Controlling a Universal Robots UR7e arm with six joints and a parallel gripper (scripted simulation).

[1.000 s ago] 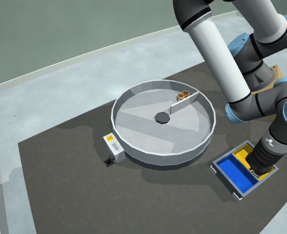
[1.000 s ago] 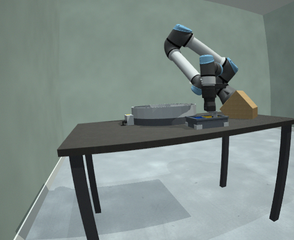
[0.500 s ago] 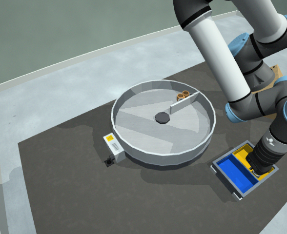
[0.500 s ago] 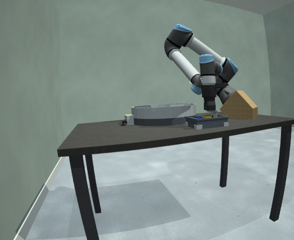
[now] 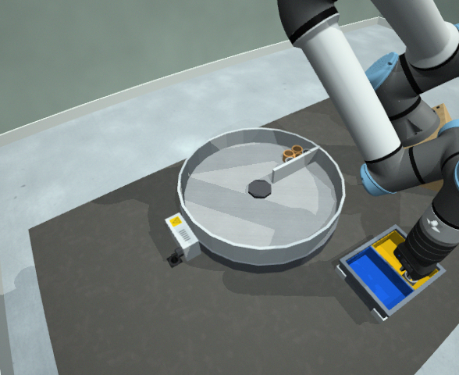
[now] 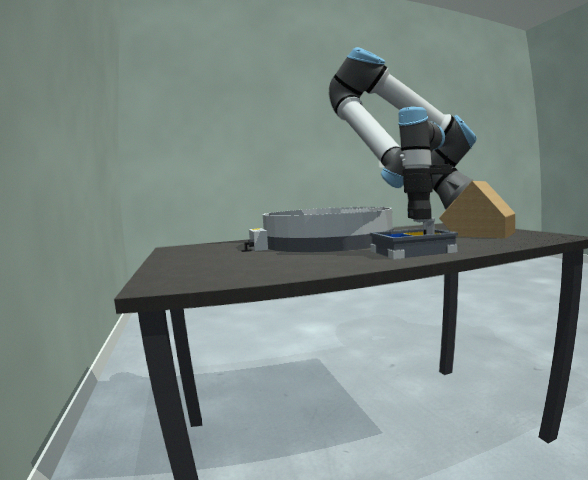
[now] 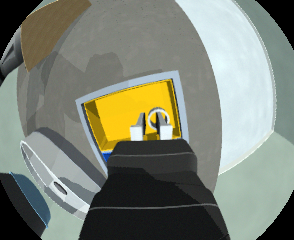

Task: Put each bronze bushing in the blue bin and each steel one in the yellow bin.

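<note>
My hand is 3 cm to the left of the bin, 3 cm short of it and 2 cm above it. From my hand the other things lie so: turntable 39 cm to the right, 9 cm ahead, 1 cm above.
</note>
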